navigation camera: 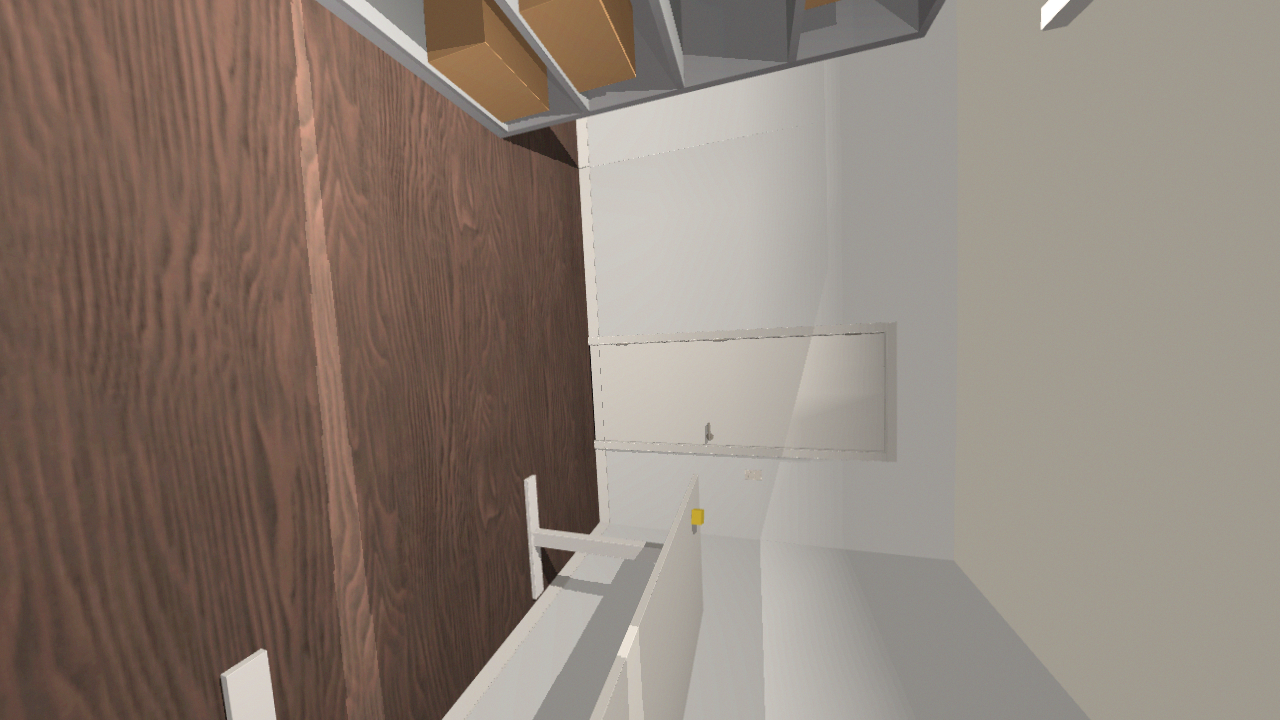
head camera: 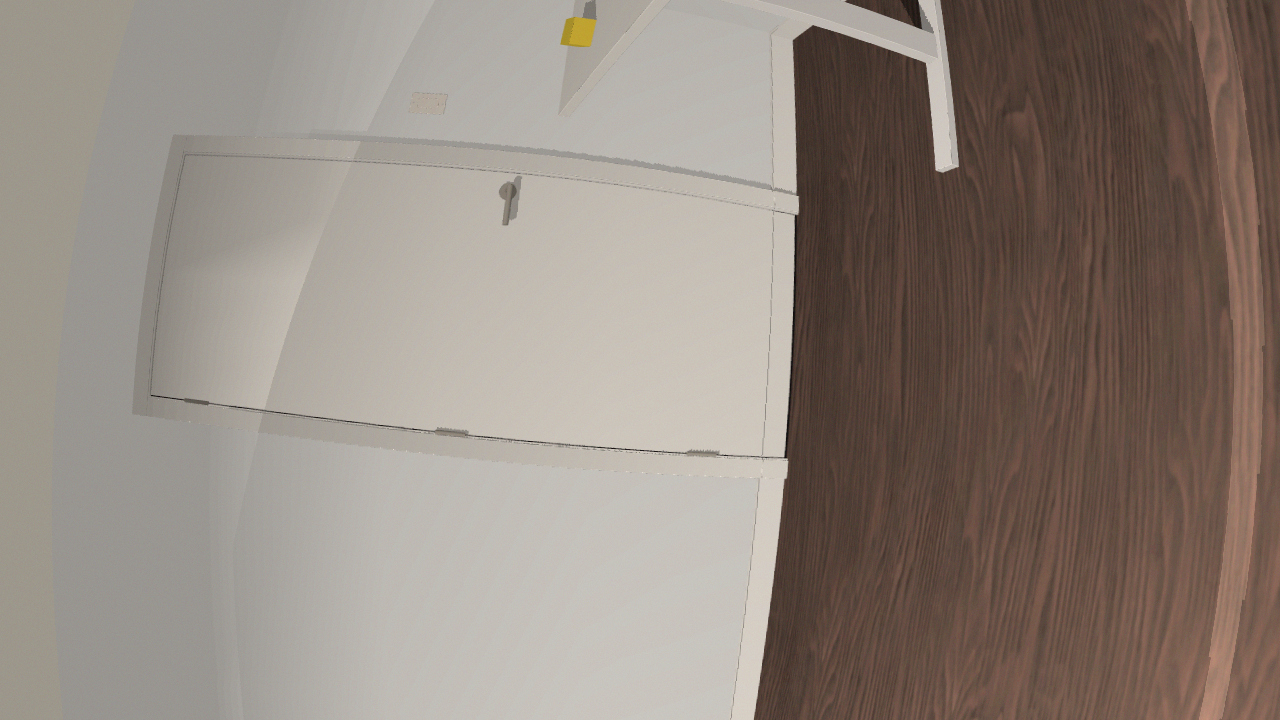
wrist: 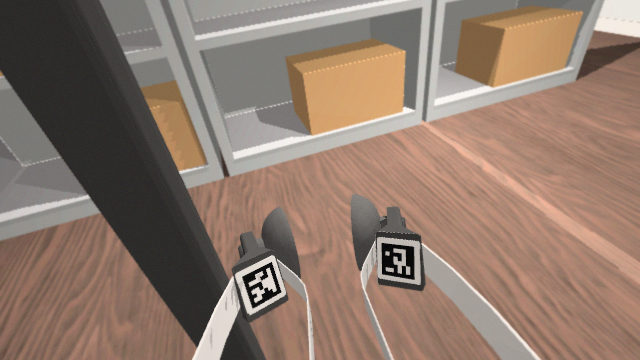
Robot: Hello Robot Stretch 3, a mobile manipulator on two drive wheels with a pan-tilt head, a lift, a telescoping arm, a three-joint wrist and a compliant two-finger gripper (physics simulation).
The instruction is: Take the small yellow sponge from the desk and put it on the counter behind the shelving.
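Frame: origin at the robot's base, x ahead, y left, z up, level; metres.
Where they show: gripper, fingertip midpoint: [wrist: 320,225].
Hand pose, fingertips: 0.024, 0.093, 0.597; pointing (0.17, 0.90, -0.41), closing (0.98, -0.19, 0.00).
Observation:
After its pixels a point has its place, as x, y, z.
The small yellow sponge [head camera: 578,32] {1.672, -0.795, 0.981} [navigation camera: 697,516] {1.673, -0.794, 0.979} lies on the white desk [head camera: 610,42] {1.519, -0.708, 0.950} [navigation camera: 675,582] {1.291, -0.858, 0.951}, near its far end. It shows at the top edge of the head view and small in the lower middle of the navigation view. Both views are turned sideways. My gripper [wrist: 320,225] {0.024, 0.093, 0.597} is open and empty in the wrist view, above the wooden floor and in front of the grey shelving [navigation camera: 402,52] [wrist: 325,141], well away from the sponge. I cannot make out the counter in these views.
A closed door [head camera: 501,304] {2.702, -0.375, 0.903} [navigation camera: 742,389] {2.701, -0.361, 1.165} is in the wall near the desk's far end. Cardboard boxes [navigation camera: 581,40] [wrist: 355,92] stand in the shelving. White desk legs [head camera: 943,116] [navigation camera: 534,537] reach the wooden floor [head camera: 1011,358] {1.550, -0.231, 0.000} [navigation camera: 465,313] {1.406, 0.193, 0.000}. My dark mast [wrist: 115,160] {-0.064, 0.116, 0.658} crosses the left of the wrist view.

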